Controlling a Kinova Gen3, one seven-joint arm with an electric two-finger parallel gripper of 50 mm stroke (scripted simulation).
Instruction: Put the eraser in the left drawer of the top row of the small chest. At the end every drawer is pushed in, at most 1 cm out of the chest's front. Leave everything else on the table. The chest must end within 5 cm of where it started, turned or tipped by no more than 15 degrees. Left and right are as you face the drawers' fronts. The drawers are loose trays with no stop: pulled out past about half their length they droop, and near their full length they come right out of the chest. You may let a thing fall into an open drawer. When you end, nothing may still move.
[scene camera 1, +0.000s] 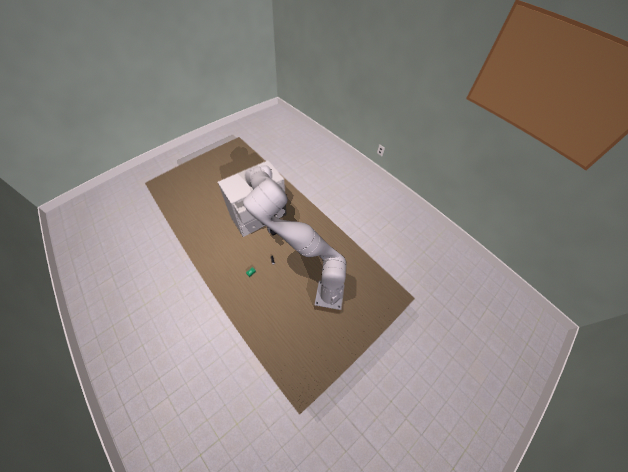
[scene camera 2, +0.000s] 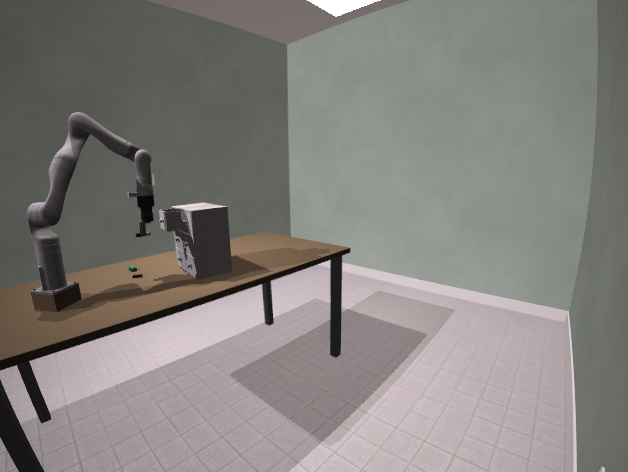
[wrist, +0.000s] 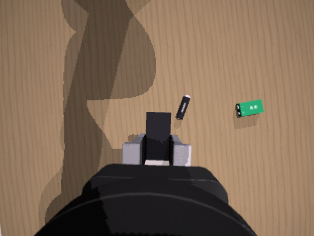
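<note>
Present: an eraser (wrist: 158, 124) and a small chest (scene camera 2: 210, 228); in the wrist view the chest is out of frame. My gripper is at (wrist: 158, 145).
</note>
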